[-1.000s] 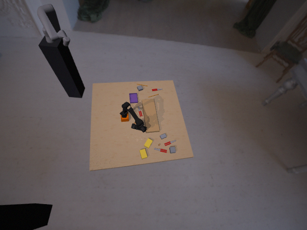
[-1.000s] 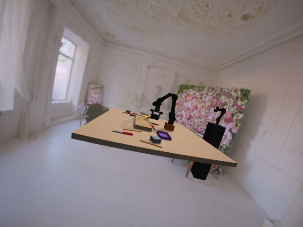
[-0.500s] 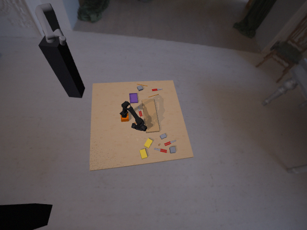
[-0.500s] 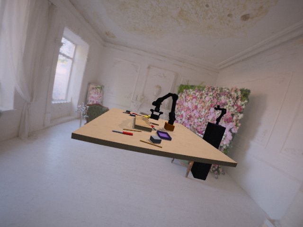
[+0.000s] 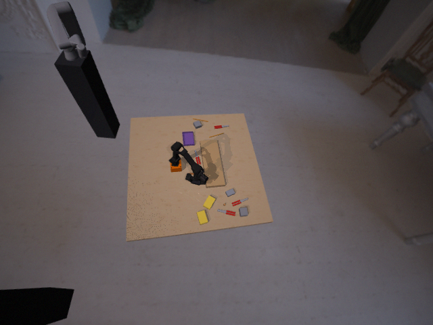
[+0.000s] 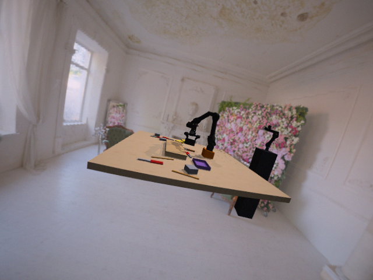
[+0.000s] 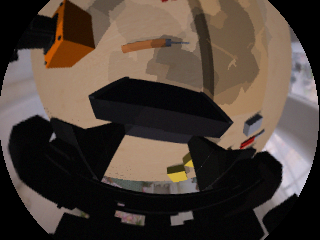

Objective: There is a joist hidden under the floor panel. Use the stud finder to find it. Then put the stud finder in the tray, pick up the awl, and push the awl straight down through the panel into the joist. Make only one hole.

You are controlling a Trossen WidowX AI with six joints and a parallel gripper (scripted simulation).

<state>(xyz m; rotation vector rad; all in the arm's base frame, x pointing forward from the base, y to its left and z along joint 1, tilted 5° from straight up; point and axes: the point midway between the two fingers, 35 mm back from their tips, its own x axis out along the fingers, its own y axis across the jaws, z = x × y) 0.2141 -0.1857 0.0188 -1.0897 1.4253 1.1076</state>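
Now: gripper tip 10 mm to the right of the stud finder and 10 mm past it. Round my gripper tip: purple tray (530 mm to the left, 120 mm behind, 60 mm below); then awl (130 mm to the left, 70 mm below).
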